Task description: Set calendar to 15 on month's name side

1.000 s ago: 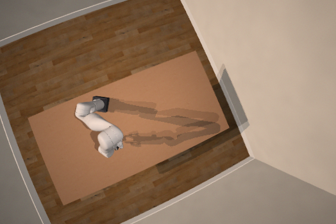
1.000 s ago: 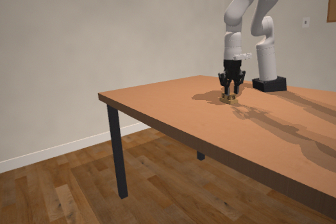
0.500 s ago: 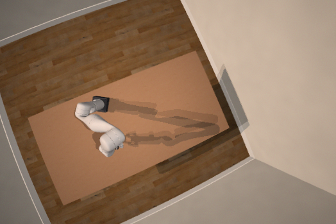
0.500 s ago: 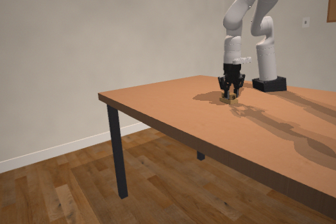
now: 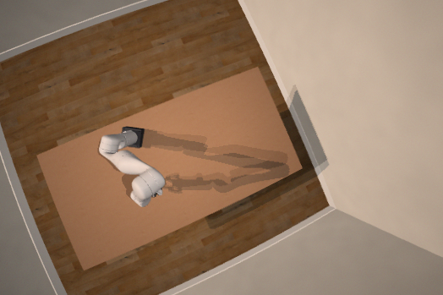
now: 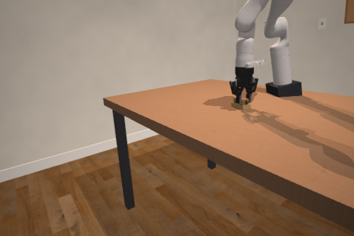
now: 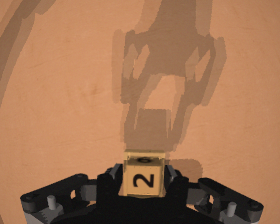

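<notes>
My hand is 3 cm above the wooden calendar tray, 2 cm to the left of it and 1 cm past it.
</notes>
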